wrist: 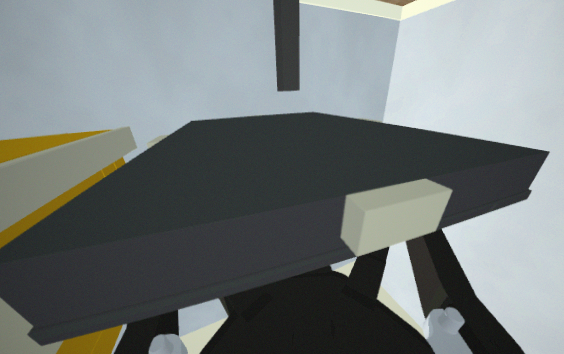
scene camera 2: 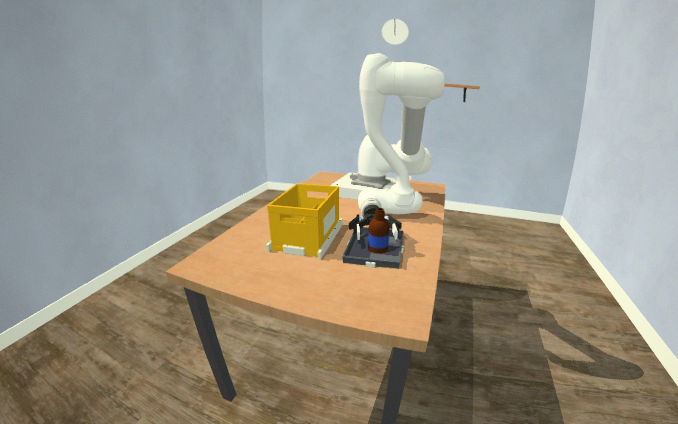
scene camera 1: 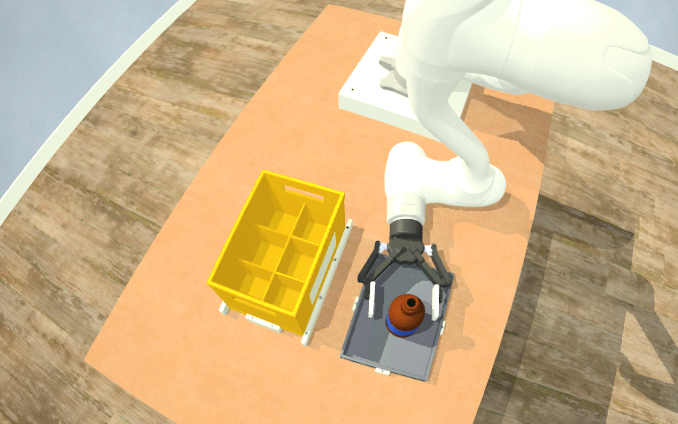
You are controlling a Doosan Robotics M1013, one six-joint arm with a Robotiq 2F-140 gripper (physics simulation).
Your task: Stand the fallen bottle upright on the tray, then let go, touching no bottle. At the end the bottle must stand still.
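Frame: origin at the arm's base, x ahead, y left, z up, level; metres.
Where they show: gripper, fingertip midpoint: (scene camera 2: 377, 235); arm's base, link origin: (scene camera 2: 371, 183).
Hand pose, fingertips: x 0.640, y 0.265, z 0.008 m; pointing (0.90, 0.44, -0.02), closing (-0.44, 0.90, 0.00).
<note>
Each offset is from my fingertips to the top centre of the thing. "*": to the spot under its first point. Level surfaces: height alone.
A brown bottle @[0.002 m left, 0.005 m back, 0.100 m up] (scene camera 1: 406, 314) (scene camera 2: 379, 232) with a blue band stands upright on the grey tray @[* 0.022 m left, 0.109 m ahead, 0.035 m down] (scene camera 1: 385, 369) (scene camera 2: 370, 260). My gripper (scene camera 1: 404, 305) (scene camera 2: 377, 232) is open and level, low over the tray. Its two white finger pads stand on either side of the bottle, with a gap at each side in scene camera 1. The wrist view shows the underside of the tray @[* 0.060 m right, 0.105 m back, 0.060 m down] (wrist: 280, 170); the bottle and the fingertips are hidden there.
A yellow crate @[0.284 m right, 0.014 m ahead, 0.115 m up] (scene camera 1: 240, 227) (scene camera 2: 295, 232) with empty compartments stands left of the tray, with white rails @[0.187 m right, 0.005 m back, 0.030 m down] (scene camera 1: 327, 282) at its foot. Small white blocks (scene camera 1: 382, 371) (wrist: 395, 217) sit against the tray's sides. The arm's base plate is at the back of the table @[0.060 m down] (scene camera 1: 200, 310).
</note>
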